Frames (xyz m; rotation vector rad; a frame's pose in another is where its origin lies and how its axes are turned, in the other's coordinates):
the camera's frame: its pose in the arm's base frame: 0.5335 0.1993 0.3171 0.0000 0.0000 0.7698
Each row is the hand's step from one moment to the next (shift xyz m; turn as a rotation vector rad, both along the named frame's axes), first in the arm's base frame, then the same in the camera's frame.
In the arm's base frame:
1: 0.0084 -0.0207 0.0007 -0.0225 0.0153 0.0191
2: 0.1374 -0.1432 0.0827 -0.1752 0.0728 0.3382
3: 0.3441 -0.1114 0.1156 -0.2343 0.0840 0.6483
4: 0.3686 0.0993 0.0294 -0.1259 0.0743 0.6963
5: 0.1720 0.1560 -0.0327 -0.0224 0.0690 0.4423
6: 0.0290 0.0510 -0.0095 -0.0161 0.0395 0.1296
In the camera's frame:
1: -0.0084 -0.0207 0.0007 -0.0055 0.0266 0.0191
2: -0.0010 -0.1985 0.0827 -0.0751 0.1742 0.3382
3: 0.1695 -0.3195 0.1156 -0.1098 0.2234 0.6483
4: 0.3338 -0.1852 0.0294 -0.0387 0.1410 0.6963
5: 0.2321 -0.0077 -0.0327 0.0319 0.0651 0.4423
6: 0.0563 0.0164 -0.0095 0.0159 0.0396 0.1296

